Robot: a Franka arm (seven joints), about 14 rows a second.
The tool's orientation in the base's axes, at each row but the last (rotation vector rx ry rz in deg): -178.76 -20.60 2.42; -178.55 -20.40 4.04; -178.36 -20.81 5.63; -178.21 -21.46 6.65; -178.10 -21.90 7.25
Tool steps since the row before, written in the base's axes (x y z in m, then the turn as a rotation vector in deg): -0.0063 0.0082 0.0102 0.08 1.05 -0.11; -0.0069 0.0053 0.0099 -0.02 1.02 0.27; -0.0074 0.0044 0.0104 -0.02 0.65 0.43; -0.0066 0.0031 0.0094 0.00 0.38 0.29; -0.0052 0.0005 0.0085 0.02 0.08 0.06
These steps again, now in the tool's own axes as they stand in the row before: -0.0045 -0.0095 -0.0100 0.32 -1.00 0.11; -0.0060 -0.0068 -0.0096 0.20 -1.00 -0.27; -0.0068 -0.0061 -0.0099 0.10 -0.64 -0.43; -0.0063 -0.0047 -0.0089 0.07 -0.37 -0.29; -0.0056 -0.0019 -0.0081 0.03 -0.07 -0.06
